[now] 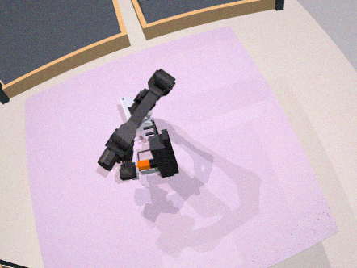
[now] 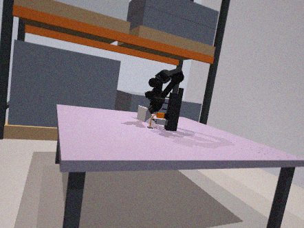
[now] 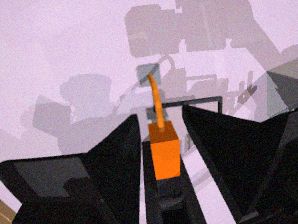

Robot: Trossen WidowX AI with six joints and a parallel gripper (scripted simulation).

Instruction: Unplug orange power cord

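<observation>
My gripper tip is 70 mm to the right of the orange plug, 20 mm short of it and 10 mm above it. Also, from my gripper tip: dark power strip 130 mm to the left, 40 mm ahead, 20 mm above.
</observation>
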